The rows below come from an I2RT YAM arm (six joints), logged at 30 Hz.
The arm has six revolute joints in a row. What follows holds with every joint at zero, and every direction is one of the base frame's.
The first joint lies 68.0 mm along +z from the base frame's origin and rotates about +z.
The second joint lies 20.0 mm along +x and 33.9 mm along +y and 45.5 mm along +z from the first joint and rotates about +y.
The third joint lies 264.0 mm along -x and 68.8 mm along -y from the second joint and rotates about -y.
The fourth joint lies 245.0 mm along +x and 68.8 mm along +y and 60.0 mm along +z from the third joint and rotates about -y.
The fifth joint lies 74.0 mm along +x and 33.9 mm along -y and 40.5 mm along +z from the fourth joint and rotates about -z.
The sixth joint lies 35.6 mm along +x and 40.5 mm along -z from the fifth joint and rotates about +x.
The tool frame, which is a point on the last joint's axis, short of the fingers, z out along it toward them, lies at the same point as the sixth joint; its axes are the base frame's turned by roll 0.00, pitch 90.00 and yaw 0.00 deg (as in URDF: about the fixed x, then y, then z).
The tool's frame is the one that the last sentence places.
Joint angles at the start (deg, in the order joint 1, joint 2, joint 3, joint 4, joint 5, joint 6):
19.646, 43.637, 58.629, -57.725, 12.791, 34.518
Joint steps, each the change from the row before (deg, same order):
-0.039, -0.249, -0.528, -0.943, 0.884, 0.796
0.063, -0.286, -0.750, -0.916, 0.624, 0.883
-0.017, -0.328, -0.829, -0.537, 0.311, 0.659
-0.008, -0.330, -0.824, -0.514, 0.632, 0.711
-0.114, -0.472, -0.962, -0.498, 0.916, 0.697
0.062, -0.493, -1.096, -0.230, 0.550, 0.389
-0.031, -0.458, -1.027, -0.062, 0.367, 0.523
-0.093, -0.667, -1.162, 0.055, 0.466, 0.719
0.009, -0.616, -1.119, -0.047, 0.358, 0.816
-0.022, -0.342, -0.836, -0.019, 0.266, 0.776
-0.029, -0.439, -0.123, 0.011, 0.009, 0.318
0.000, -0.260, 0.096, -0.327, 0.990, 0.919
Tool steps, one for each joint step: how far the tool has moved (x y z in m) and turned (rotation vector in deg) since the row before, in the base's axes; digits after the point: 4 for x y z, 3 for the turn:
-0.0016, -0.0012, -0.0035, -0.390, 0.965, -1.214
-0.0016, -0.0008, -0.0046, -0.231, 1.156, -0.983
-0.0013, -0.0007, -0.0044, -0.086, 0.897, -0.692
-0.0013, -0.0009, -0.0043, -0.270, 0.780, -0.941
-0.0016, -0.0014, -0.0047, -0.484, 0.676, -1.226
-0.0014, -0.0007, -0.0050, -0.400, 0.625, -0.581
-0.0011, -0.0007, -0.0046, -0.117, 0.467, -0.650
-0.0015, -0.0010, -0.0048, 0.003, 0.241, -0.918
-0.0016, -0.0008, -0.0048, 0.104, 0.357, -0.819
-0.0008, -0.0005, -0.0038, 0.151, 0.343, -0.763
-0.0013, -0.0005, 0.0001, 0.314, -0.341, -0.270
-0.0012, -0.0010, 0.0007, -0.101, -0.378, -1.300

